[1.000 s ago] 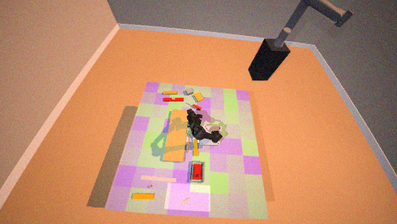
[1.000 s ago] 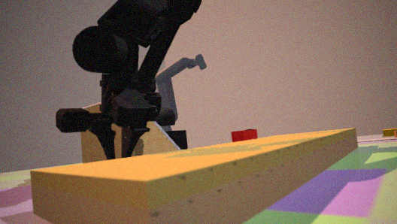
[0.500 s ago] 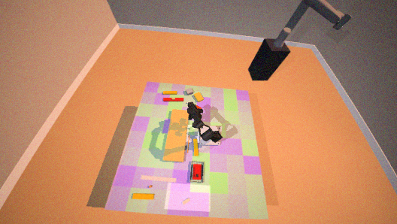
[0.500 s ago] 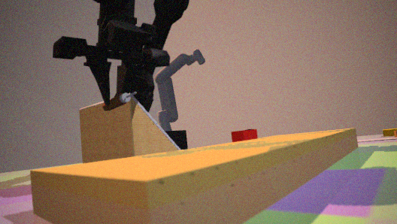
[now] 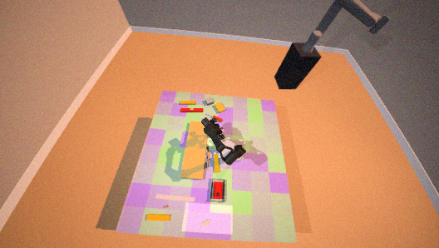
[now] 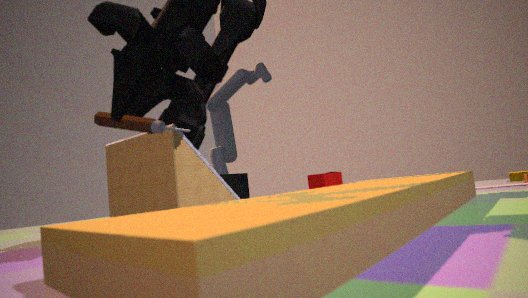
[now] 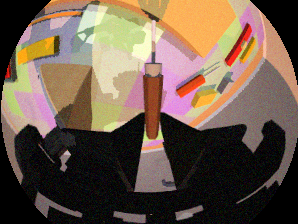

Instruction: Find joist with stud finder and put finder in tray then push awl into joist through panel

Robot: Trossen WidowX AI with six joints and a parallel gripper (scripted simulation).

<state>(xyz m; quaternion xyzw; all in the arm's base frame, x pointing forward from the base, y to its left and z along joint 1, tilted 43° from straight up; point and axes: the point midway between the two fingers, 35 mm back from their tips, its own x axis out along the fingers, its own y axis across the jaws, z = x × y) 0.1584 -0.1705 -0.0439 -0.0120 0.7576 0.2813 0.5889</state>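
The awl lies 4 cm ahead of my gripper tip, 1 cm to the left of it and 1 cm below it. The rest, counted from my gripper tip: red stud finder 5 cm ahead, 49 cm to the left, 9 cm below; grey tray 4 cm ahead, 47 cm to the left, 13 cm below; red level 26 cm ahead, 30 cm to the right, 13 cm below.
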